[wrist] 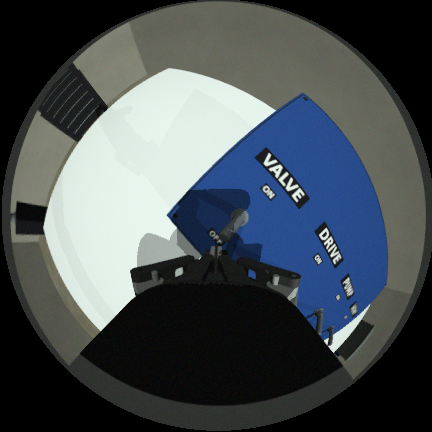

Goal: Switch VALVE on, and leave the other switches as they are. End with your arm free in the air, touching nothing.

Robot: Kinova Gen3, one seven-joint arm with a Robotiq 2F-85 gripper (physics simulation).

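Places are measured from the arm's base along level axes (x ahead, y left, z up), in centimetres.
Pixels of known places: gripper, fingertip midpoint: [215,252].
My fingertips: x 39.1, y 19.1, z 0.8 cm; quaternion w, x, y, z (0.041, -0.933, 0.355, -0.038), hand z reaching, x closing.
Ahead of a thing's pixels: the offset from my fingertips to its middle. "spot": to the spot under its first point. Level surfaces: height alone.
The blue switch panel [340,175] fills the right of the wrist view. The VALVE label @(dx +11.9, dy +2.1, dz +4.1 cm) [282,177] is at its near end, with an ON mark @(spot: dx +9.4, dy +1.8, dz +3.3 cm) [268,192] below it. The VALVE lever @(spot: dx +3.6, dy +1.9, dz +4.8 cm) [233,225] is grey and leans from its round pivot toward the OFF mark @(spot: dx +1.3, dy +1.8, dz +0.5 cm) [214,236], which it partly covers. My gripper [215,252] is shut and empty, its fingertips close to the lever's lower end on the OFF side. Whether they touch it I cannot tell. The DRIVE label @(dx +12.3, dy -9.9, dz +4.1 cm) [330,245], PUMP label @(dx +12.8, dy -21.9, dz +4.1 cm) [348,286] and a smaller fourth label @(dx +13.2, dy -33.9, dz +4.1 cm) [354,309] follow along the panel.
Two more levers [319,320] [330,335] stand up at the lower right, beside my gripper's body, which hides part of the panel. The panel lies on a white table top @(dz -6.7 cm) [100,200]. A dark slatted object [72,102] and a black object [30,218] are beyond the left edge, a dark box [356,341] lower right.
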